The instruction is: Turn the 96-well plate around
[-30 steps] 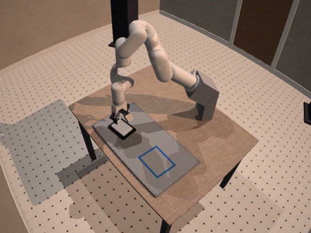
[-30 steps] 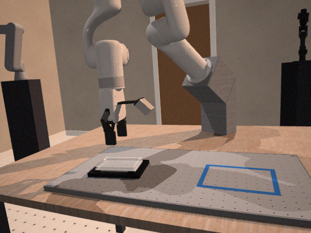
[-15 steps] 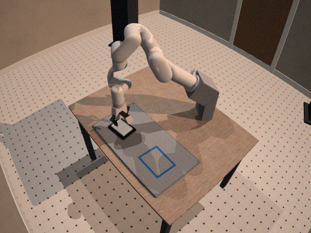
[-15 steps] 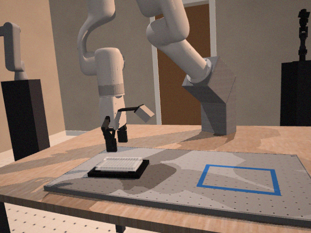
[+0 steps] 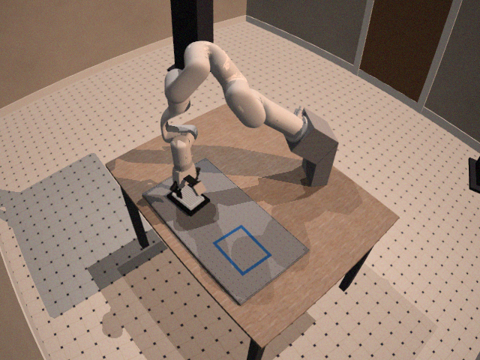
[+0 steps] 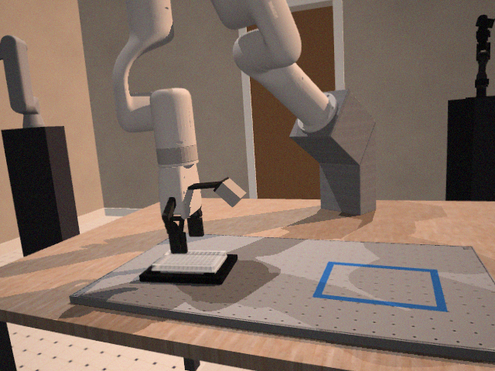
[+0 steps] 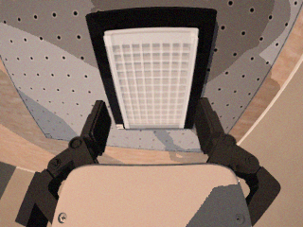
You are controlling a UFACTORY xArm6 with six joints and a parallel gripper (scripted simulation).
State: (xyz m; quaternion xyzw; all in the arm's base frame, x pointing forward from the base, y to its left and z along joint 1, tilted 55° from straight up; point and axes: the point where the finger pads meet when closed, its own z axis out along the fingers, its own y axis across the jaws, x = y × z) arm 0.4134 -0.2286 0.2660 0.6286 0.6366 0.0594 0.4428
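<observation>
Right now the 96-well plate is 5 cm below my hand. Round my hand: black plate nest N1 (6 cm below).
</observation>
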